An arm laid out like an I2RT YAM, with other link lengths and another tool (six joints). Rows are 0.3 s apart.
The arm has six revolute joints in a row. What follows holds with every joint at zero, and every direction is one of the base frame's.
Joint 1 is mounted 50.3 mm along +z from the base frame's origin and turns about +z.
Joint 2 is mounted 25.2 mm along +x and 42.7 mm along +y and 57.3 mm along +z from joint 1 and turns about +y.
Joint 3 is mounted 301 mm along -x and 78.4 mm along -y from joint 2 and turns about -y.
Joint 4 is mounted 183.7 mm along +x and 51.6 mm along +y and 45 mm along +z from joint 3 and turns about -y.
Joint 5 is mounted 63.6 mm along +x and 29.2 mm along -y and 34.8 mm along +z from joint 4 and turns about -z.
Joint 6 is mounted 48.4 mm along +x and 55.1 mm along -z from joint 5 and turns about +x.
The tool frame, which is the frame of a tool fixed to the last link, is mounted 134 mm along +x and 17 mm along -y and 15 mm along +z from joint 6; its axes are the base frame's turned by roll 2.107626, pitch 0.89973 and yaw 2.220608 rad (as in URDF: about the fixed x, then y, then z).
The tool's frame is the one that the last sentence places.
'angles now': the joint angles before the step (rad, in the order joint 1, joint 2, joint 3, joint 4, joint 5, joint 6). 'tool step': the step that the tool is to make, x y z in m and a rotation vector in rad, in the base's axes. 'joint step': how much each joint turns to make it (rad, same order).
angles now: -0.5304, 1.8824, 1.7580, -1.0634, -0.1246, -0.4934
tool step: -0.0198, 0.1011, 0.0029, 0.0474, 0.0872, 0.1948
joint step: 0.2352, -0.1262, -0.1182, -0.1018, 0.0053, 0.0410
